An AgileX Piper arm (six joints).
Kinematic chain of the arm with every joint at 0, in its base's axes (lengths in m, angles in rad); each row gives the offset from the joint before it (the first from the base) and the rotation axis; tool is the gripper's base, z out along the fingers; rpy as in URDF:
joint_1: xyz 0 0 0.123 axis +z
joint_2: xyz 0 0 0 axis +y
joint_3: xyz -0.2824 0 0.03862 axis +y
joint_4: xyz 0.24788 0 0.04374 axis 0.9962 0 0.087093
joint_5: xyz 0 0 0 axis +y
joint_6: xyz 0.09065 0 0.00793 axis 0.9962 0 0.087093
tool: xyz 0 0 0 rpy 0 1.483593 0
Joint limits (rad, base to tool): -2.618..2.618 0..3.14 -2.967..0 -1.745..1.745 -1.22..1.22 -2.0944..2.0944
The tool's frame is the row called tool.
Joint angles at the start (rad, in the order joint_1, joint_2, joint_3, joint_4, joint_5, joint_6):
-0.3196, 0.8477, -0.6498, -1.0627, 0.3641, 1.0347
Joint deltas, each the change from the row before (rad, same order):
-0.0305, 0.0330, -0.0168, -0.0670, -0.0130, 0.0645
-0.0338, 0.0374, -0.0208, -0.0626, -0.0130, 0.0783
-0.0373, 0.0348, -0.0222, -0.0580, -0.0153, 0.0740
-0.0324, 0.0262, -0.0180, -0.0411, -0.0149, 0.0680
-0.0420, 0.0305, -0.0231, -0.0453, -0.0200, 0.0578
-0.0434, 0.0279, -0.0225, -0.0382, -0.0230, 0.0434
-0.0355, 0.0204, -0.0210, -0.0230, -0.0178, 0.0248
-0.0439, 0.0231, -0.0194, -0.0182, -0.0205, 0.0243
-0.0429, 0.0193, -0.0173, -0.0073, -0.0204, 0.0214
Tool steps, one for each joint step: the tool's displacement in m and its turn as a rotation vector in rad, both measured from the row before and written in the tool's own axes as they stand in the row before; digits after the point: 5 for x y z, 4 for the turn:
-0.00399, -0.00338, 0.00768, 0.0291, -0.0087, 0.0049
-0.00420, -0.00372, 0.00891, 0.0296, -0.0060, 0.0230
-0.00454, -0.00442, 0.00864, 0.0284, -0.0084, 0.0247
-0.00358, -0.00397, 0.00682, 0.0209, -0.0071, 0.0343
-0.00463, -0.00543, 0.00819, 0.0246, -0.0092, 0.0222
-0.00441, -0.00589, 0.00781, 0.0217, -0.0085, 0.0149
-0.00447, -0.00525, 0.00579, 0.0178, -0.0086, 0.0104
-0.00322, -0.00712, 0.00688, 0.0232, -0.0031, 0.0150
-0.00289, -0.00740, 0.00594, 0.0219, -0.0022, 0.0228

